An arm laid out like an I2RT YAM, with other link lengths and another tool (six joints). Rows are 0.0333 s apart.
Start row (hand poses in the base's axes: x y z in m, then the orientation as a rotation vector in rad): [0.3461, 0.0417, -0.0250, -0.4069, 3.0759, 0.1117]
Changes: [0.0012, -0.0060, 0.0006, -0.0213, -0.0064, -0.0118]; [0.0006, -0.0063, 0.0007, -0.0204, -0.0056, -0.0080]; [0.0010, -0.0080, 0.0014, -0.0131, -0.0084, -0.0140]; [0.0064, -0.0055, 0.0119, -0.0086, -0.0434, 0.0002]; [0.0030, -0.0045, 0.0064, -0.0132, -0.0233, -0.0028]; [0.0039, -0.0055, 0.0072, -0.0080, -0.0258, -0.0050]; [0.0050, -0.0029, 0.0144, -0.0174, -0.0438, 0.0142]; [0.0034, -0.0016, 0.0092, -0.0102, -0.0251, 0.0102]
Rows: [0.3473, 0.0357, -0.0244, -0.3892, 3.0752, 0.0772]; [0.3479, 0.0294, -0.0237, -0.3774, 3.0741, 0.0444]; [0.3489, 0.0214, -0.0223, -0.3557, 3.0699, 0.0222]; [0.3553, 0.0159, -0.0104, -0.3521, 3.0280, 0.0013]; [0.3583, 0.0114, -0.0040, -0.3465, 3.0068, -0.0228]; [0.3622, 0.0059, 0.0032, -0.3369, 2.9829, -0.0394]; [0.3672, 0.0030, 0.0176, -0.3545, 2.9382, -0.0704]; [0.3706, 0.0014, 0.0268, -0.3674, 2.9120, -0.0878]
